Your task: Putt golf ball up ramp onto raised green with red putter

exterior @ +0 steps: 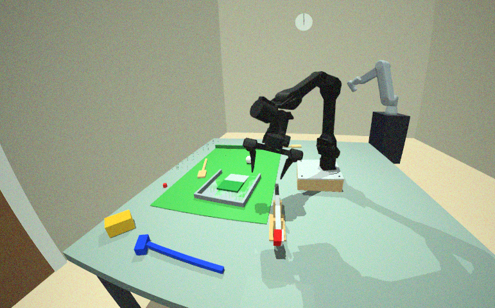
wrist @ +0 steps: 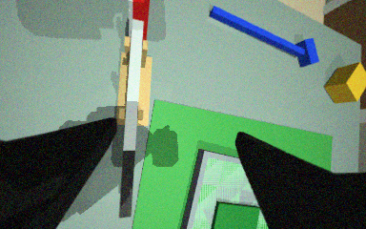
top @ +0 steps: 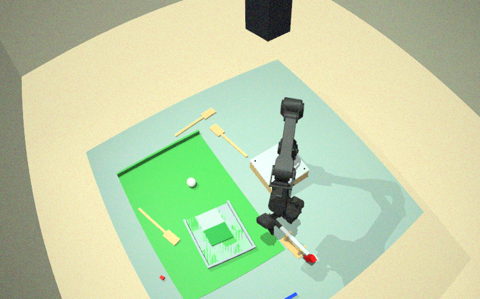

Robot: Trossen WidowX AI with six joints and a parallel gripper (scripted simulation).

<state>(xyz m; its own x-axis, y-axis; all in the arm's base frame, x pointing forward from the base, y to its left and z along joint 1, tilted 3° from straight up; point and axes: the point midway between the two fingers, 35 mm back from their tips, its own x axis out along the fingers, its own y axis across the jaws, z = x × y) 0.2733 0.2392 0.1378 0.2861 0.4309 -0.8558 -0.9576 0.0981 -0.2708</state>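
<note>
Now: gripper tip 40 mm past the red putter, 40 mm to the right of it and 100 mm above it. Round my gripper tip: grey frame 160 mm ahead, 170 mm to the right, 150 mm below; then wooden stand 30 mm behind, 60 mm to the left, 120 mm below; then blue mallet 260 mm ahead, 210 mm to the left, 140 mm below.
</note>
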